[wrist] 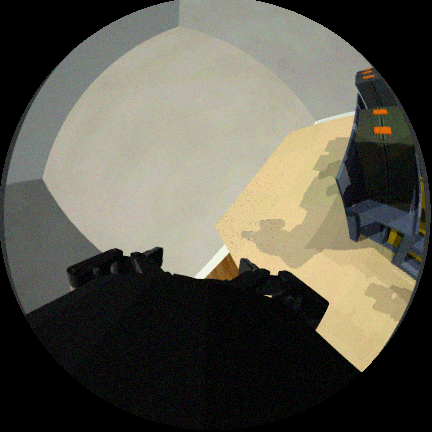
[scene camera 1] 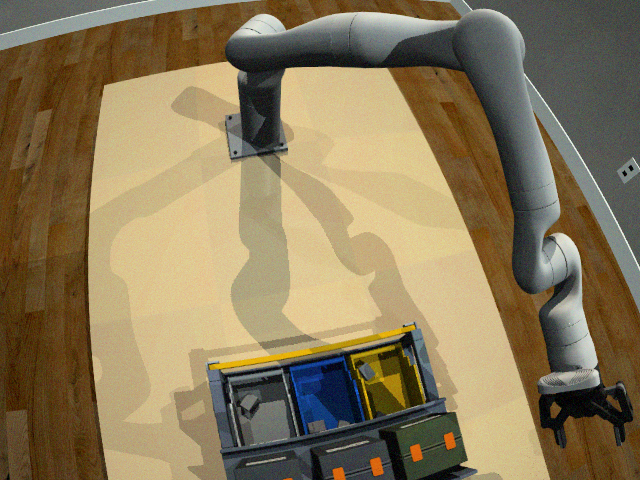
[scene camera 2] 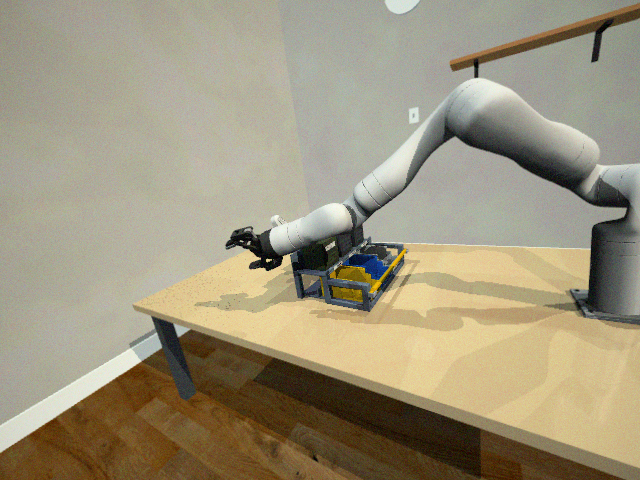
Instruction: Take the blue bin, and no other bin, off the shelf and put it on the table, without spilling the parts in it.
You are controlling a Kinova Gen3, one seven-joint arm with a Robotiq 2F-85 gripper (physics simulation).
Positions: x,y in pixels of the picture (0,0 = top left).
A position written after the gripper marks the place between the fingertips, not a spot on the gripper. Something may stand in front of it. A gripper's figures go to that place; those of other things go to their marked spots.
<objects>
The gripper (scene camera 1: 591,444) is 0.72 m from the lens. A blue bin (scene camera 1: 324,390): 0.73 m from the lens.
</objects>
